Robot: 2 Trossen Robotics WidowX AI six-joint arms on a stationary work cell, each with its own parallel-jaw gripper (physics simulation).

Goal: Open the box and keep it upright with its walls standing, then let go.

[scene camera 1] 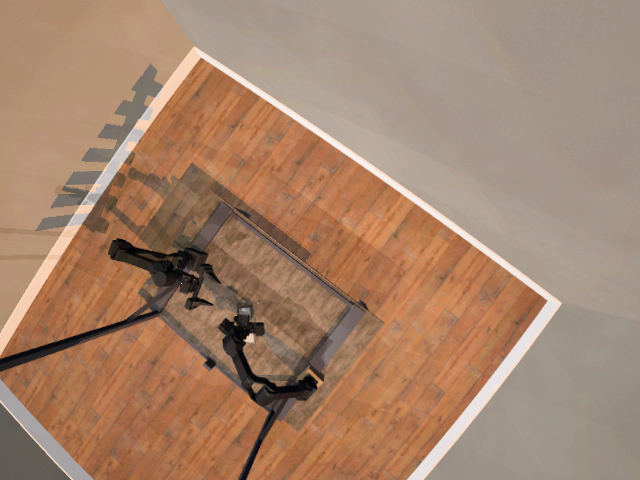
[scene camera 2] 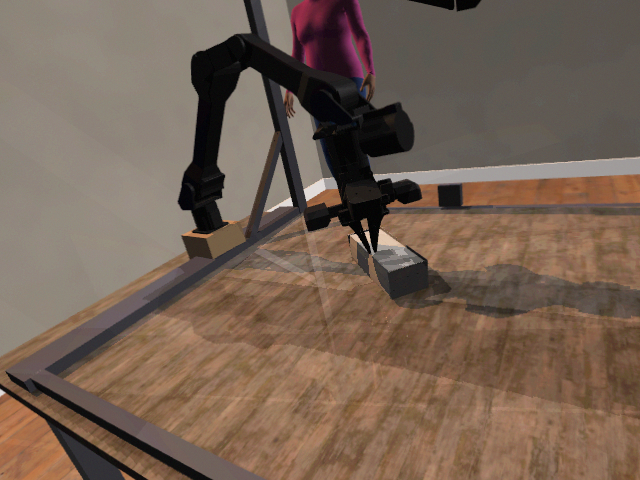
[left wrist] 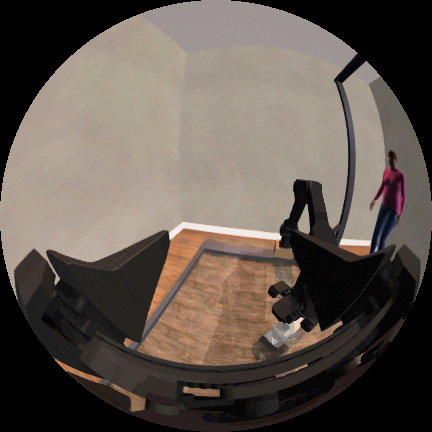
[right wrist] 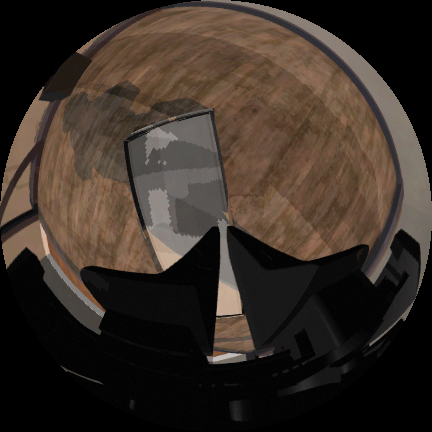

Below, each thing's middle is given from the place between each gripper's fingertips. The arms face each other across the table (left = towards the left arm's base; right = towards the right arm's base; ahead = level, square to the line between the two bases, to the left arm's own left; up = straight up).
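There's the tan block (scene camera 2: 212, 245), and my right hand is 1 cm above it, 1 cm short of it and 43 cm to the left of it.
Counted from my left hand, the block is 360 mm below, 130 mm behind and 580 mm to the right of it.
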